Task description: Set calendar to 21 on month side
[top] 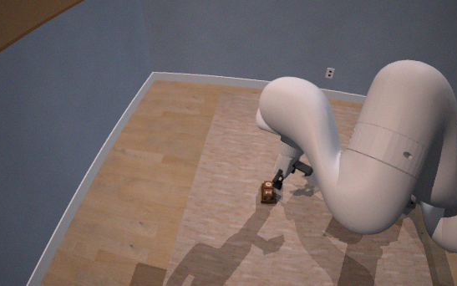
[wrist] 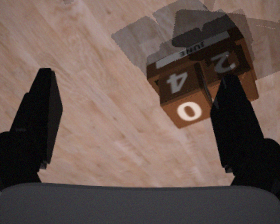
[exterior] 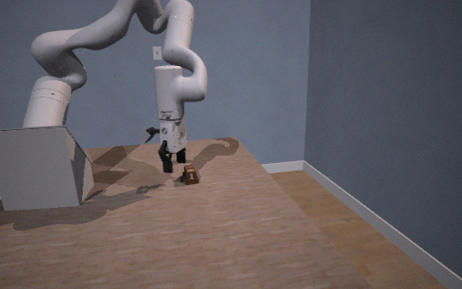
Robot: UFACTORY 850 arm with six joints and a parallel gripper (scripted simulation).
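My gripper is now 5 cm short of the brown wooden date cube, 1 cm to the right of it and 5 cm above it. Also, from my hand: brown tray 5 cm ahead, 3 cm to the left, 6 cm below.
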